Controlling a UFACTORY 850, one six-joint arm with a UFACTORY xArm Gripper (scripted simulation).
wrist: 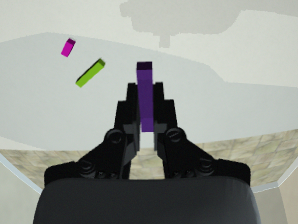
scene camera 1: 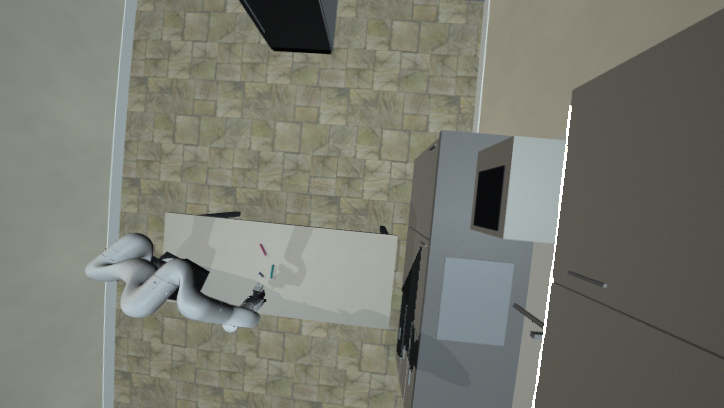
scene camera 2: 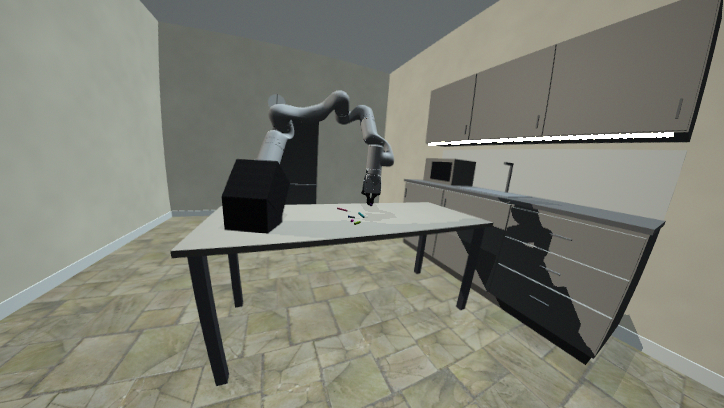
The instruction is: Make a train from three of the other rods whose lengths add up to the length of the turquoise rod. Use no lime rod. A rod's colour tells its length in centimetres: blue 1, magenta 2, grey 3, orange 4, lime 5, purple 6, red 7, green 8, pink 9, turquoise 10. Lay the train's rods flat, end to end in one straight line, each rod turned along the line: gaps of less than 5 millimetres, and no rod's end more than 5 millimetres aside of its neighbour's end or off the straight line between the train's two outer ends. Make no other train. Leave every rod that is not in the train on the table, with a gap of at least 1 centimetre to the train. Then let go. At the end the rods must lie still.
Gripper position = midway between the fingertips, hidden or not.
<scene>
In view: my gripper (wrist: 146,97) and a purple rod (wrist: 144,72).
</scene>
